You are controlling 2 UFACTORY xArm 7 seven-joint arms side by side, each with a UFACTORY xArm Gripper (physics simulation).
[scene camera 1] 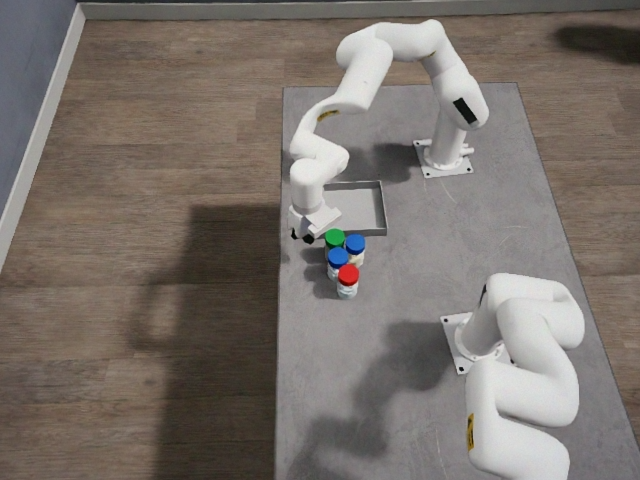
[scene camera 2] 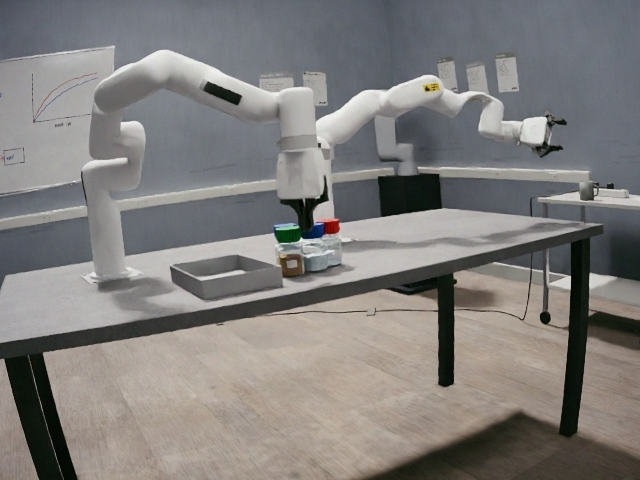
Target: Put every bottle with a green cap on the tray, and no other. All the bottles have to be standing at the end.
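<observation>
A green-capped bottle with brown contents stands on the table beside the tray, outside it. Two blue-capped bottles stand close by: one is partly hidden behind the green-capped one in scene camera 2, the other stands beside it. A red-capped bottle stands at the end of the group. My right gripper points down with its fingers together, empty, to the left of the green cap in scene camera 1. My left gripper is open and empty, high above the table's right end.
The tray shows no bottles; my right arm's wrist hides its left part in scene camera 1. The bottles are tightly grouped near the table edge. My left arm's base stands on the table's right side in scene camera 1.
</observation>
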